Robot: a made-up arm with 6 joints.
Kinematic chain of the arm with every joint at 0, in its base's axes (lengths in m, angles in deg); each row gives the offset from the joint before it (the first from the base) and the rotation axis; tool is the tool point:
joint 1: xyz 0 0 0.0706 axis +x
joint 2: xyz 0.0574 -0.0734 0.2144 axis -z
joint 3: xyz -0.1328 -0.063 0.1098 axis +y
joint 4: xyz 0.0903 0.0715 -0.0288 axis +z
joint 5: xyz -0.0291 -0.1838 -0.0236 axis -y
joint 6: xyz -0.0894 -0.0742 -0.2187 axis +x
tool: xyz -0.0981 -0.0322 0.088
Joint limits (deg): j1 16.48..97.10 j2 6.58..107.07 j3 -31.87..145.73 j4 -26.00..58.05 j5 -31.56..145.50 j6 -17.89..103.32
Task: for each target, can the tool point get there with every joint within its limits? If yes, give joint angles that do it. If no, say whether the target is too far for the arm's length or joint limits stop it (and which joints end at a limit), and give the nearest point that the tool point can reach.
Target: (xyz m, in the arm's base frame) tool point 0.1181 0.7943 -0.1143
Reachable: no: joint limits stop it (at a limit: joint 1, joint 4, joint 6) | nearest point 0.0967 0.4424 0.1032 | short by 0.414 m
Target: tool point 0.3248 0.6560 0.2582
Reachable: no: joint limits stop it (at a limit: joint 1, joint 2, joint 4, joint 6) | nearest point 0.2586 0.4857 0.2934 | short by 0.186 m
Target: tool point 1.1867 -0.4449 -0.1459
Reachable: no: too far | nearest point 0.4807 -0.3575 -0.0806 | short by 0.714 m
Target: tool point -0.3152 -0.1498 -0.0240
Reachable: yes | joints 50.29 42.00 16.27 2.55 32.22 24.71
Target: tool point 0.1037 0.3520 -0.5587
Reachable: no: joint limits stop it (at a limit: joint 1, joint 2, joint 4, joint 6) | nearest point 0.0435 0.1125 -0.3448 | short by 0.327 m
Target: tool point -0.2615 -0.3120 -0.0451
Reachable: yes | joints 25.50 18.59 39.28 -10.39 73.73 46.13
